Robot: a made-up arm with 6 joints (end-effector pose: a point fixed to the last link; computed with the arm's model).
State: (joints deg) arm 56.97 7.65 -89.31 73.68 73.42 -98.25
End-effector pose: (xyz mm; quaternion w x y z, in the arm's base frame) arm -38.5 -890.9 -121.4 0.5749 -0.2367 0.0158 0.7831
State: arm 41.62 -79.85 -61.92 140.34 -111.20 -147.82
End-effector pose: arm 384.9 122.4 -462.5 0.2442 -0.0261 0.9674 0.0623
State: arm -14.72 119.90 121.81 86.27 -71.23 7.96
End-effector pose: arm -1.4 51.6 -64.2 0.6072 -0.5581 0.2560 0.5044
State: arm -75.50 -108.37 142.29 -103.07 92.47 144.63
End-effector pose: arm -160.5 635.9 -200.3 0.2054 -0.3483 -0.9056 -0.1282
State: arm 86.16 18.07 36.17 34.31 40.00 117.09
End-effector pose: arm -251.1 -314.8 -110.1 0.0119 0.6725 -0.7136 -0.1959
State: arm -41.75 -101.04 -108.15 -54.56 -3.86 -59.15
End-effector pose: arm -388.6 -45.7 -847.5 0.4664 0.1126 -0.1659 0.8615
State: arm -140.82 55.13 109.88 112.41 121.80 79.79
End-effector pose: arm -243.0 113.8 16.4 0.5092 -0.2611 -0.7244 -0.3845
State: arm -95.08 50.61 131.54 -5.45 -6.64 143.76
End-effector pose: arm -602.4 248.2 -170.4 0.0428 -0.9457 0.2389 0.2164
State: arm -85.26 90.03 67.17 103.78 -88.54 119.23
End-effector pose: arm -162.1 501.3 41.3 0.7679 -0.3458 0.4291 0.3265
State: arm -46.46 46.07 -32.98 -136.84 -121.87 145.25
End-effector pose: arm 296.9 173.7 412.0 0.2823 -0.5658 0.2886 0.7190
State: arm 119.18 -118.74 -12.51 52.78 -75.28 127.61
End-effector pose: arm -251.3 105.3 -16.7 0.3001 -0.1712 0.7635 0.5457
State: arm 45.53 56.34 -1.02 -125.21 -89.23 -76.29
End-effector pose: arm 228.0 -765.9 611.1 0.4189 0.8854 0.1763 -0.0976
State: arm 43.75 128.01 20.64 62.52 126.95 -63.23
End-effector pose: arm 121.9 -421.5 -434.7 0.7103 -0.6874 -0.0979 0.1152
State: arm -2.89 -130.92 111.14 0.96 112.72 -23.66
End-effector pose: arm 159.1 434.0 -351.1 0.2941 0.0793 -0.6391 0.7062
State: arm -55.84 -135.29 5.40 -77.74 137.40 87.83
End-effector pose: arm 367.9 -133.6 -175.9 0.1962 -0.9141 -0.1020 -0.3399
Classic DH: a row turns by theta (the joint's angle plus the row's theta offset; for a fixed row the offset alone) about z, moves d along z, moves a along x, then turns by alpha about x. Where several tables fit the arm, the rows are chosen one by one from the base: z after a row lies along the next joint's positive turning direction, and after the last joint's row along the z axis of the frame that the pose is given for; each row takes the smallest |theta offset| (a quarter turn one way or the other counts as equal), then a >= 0, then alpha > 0; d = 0 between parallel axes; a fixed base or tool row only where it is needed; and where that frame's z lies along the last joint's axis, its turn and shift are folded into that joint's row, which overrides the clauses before.
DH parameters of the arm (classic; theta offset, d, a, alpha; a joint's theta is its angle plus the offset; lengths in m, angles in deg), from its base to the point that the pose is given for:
base (fixed): 0 0 0 180
joint 1: 0 0.0209 0.3385 -90
joint 2: 0 -0.0848 0.2292 90
joint 3: 90 0.0143 0.3032 90
joint 4: 90 -0.0559 0.094 -90
joint 5: 0 -0.0192 0.2014 90
joint 6: 90 -0.0666 0.3537 -90
tool (fixed): -90 -0.0182 0 0

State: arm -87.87 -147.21 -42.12 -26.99 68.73 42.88
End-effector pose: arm 20.2 49.4 -29.6 0.1862 0.6953 -0.6865 0.1029
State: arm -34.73 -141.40 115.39 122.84 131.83 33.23
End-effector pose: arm 330.3 589.9 -116.2 0.3654 0.3185 0.6851 -0.5438
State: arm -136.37 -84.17 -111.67 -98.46 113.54 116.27
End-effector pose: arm -600.8 163.1 -536.2 0.4419 -0.4820 0.3959 0.6448
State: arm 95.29 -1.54 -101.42 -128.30 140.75 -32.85
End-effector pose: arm -200.3 -850.8 -423.8 0.0978 -0.3626 0.6241 -0.6852
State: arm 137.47 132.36 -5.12 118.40 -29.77 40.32
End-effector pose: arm -202.9 154.8 -101.4 0.7338 -0.0259 -0.5760 0.3592
